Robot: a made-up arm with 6 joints.
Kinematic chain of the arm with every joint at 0, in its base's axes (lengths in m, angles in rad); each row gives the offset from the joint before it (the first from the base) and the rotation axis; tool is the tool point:
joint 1: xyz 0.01 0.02 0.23 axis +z
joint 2: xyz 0 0.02 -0.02 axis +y
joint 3: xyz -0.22 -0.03 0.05 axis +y
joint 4: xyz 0.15 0.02 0.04 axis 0.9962 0 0.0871
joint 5: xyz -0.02 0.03 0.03 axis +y
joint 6: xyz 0.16 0.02 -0.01 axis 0.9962 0 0.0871
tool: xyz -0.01 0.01 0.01
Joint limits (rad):
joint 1: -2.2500..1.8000
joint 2: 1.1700..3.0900
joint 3: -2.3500..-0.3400
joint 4: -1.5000..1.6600
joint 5: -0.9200..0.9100
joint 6: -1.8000..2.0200
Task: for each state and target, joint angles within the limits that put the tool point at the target. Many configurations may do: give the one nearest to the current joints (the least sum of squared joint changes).
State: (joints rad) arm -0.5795 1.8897 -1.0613 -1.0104 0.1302 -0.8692
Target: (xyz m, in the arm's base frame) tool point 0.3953 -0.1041 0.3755
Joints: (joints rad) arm -0.5083 1.8651 -1.6649 -0.8394 -0.1814 -0.8484
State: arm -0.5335 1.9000 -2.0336 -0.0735 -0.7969 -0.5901
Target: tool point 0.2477 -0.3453 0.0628
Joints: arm -1.1804 2.6450 -1.4295 -0.0822 -0.4674 -0.6153
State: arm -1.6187 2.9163 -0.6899 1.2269 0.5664 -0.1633
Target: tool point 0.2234 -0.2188 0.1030
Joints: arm -1.2029 2.4397 -0.9646 1.2666 0.8283 -0.1961
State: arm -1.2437 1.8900 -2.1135 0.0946 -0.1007 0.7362
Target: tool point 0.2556 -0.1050 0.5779
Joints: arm -0.6946 1.4837 -1.8876 0.0567 0.2528 0.7169
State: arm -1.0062 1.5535 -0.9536 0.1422 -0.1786 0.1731
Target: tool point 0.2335 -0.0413 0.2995
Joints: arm -0.5678 1.2300 -0.5586 0.0481 0.1696 0.1443
